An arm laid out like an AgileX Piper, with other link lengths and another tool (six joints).
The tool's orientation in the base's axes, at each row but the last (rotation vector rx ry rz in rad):
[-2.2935, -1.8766, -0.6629]
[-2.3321, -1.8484, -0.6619]
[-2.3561, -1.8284, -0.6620]
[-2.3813, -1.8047, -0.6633]
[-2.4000, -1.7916, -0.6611]
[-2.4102, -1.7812, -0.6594]
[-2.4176, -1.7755, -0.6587]
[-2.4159, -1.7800, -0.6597]
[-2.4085, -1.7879, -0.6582]
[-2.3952, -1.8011, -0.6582]
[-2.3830, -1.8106, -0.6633]
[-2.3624, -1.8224, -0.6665]
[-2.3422, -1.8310, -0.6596]
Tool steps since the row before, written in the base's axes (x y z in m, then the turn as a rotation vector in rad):
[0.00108, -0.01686, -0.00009, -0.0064, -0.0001, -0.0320]
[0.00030, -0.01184, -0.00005, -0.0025, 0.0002, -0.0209]
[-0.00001, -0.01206, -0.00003, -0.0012, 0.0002, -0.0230]
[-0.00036, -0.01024, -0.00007, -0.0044, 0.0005, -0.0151]
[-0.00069, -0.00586, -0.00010, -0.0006, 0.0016, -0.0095]
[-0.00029, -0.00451, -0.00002, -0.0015, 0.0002, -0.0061]
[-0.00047, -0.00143, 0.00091, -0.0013, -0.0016, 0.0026]
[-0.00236, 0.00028, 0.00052, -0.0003, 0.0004, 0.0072]
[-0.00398, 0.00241, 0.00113, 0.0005, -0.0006, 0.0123]
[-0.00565, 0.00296, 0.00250, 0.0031, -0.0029, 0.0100]
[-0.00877, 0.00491, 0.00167, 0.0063, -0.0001, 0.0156]
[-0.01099, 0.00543, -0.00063, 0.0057, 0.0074, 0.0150]
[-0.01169, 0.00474, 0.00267, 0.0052, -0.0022, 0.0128]
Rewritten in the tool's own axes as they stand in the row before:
[-0.01519, 0.00494, -0.00550, -0.0136, -0.0122, 0.0271]
[-0.01069, 0.00338, -0.00382, -0.0084, -0.0064, 0.0182]
[-0.01090, 0.00338, -0.00390, -0.0089, -0.0056, 0.0205]
[-0.00930, 0.00275, -0.00330, -0.0063, -0.0072, 0.0125]
[-0.00545, 0.00119, -0.00193, -0.0023, -0.0029, 0.0089]
[-0.00411, 0.00119, -0.00145, -0.0025, -0.0026, 0.0051]
[-0.00105, 0.00021, -0.00140, -0.0008, -0.0002, -0.0032]
[-0.00011, -0.00217, -0.00109, 0.0030, 0.0010, -0.0065]
[0.00167, -0.00424, -0.00146, 0.0042, 0.0030, -0.0112]
[0.00236, -0.00569, -0.00300, 0.0018, 0.0057, -0.0090]
[0.00322, -0.00933, -0.00252, 0.0072, 0.0090, -0.0123]
[0.00250, -0.01199, -0.00081, 0.0136, 0.0061, -0.0095]
[0.00315, -0.01183, -0.00404, 0.0040, 0.0079, -0.0108]

